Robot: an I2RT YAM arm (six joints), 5 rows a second.
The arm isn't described. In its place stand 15 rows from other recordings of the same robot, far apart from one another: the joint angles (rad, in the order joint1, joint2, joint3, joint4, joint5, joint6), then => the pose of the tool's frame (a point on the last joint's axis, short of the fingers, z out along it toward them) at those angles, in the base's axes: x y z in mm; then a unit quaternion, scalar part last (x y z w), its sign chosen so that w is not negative.
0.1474, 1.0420, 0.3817, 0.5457, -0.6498, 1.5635 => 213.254 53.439 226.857 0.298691 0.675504 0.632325 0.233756
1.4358, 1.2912, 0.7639, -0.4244, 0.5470, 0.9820 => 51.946 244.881 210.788 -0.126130 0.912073 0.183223 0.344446
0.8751, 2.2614, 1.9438, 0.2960, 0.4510, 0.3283 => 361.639 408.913 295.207 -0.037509 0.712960 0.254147 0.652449
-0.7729, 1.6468, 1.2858, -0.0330, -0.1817, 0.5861 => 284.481 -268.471 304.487 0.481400 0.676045 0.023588 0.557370
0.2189, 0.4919, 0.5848, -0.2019, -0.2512, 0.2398 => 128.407 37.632 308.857 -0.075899 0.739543 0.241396 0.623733
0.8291, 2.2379, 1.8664, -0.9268, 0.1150, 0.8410 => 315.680 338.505 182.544 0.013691 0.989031 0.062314 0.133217
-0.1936, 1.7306, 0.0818, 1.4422, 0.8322, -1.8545 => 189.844 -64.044 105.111 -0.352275 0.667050 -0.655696 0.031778
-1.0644, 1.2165, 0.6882, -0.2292, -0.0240, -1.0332 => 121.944 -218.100 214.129 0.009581 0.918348 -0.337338 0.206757
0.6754, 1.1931, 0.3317, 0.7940, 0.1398, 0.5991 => 187.880 144.152 204.724 0.019865 0.730035 0.364304 0.577872
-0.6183, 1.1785, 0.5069, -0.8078, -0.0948, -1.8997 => 130.853 -88.946 142.985 -0.598197 0.798647 -0.028911 0.059049
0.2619, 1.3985, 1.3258, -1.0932, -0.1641, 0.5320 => 255.843 74.602 315.340 0.115117 0.969611 0.151515 0.153772
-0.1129, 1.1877, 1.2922, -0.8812, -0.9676, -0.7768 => 227.770 3.681 377.569 -0.436096 0.713184 0.239905 0.493594
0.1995, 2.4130, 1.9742, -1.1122, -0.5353, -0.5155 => 453.477 110.216 134.905 -0.339910 0.902461 0.259657 0.051037
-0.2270, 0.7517, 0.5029, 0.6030, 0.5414, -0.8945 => 168.710 -57.798 327.853 0.026941 0.592162 -0.549944 0.588371
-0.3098, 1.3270, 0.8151, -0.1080, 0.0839, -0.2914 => 273.726 -90.754 238.395 0.027368 0.888091 -0.171028 0.425787
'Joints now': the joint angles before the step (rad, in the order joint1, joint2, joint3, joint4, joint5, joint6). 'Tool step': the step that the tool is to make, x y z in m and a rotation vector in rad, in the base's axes. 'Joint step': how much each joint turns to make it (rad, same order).
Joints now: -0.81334 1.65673 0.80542 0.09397 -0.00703 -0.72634
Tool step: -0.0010 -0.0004 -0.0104 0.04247 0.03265 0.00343
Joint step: -0.00403 0.02927 0.00245 -0.02649 -0.00906 -0.00148
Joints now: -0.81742 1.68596 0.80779 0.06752 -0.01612 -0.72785
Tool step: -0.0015 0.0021 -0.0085 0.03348 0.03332 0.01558
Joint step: 0.00002 0.01780 -0.00425 -0.02543 -0.00941 -0.01247
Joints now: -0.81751 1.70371 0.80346 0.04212 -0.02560 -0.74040
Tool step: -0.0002 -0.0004 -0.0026 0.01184 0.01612 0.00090
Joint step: -0.00112 0.00946 0.00515 -0.01545 0.00149 -0.00392
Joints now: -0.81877 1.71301 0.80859 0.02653 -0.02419 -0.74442
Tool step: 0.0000 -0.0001 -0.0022 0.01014 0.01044 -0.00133
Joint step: -0.00006 0.00769 0.00317 -0.01001 0.00134 0.00054
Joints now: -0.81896 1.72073 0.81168 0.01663 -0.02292 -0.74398
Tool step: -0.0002 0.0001 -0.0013 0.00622 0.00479 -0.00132
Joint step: -0.00023 0.00364 0.00049 -0.00464 0.00010 0.00132
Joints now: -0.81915 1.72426 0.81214 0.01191 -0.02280 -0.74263
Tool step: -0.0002 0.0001 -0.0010 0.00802 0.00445 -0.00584
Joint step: -0.00004 0.00296 0.00152 -0.00733 0.00184 0.00594
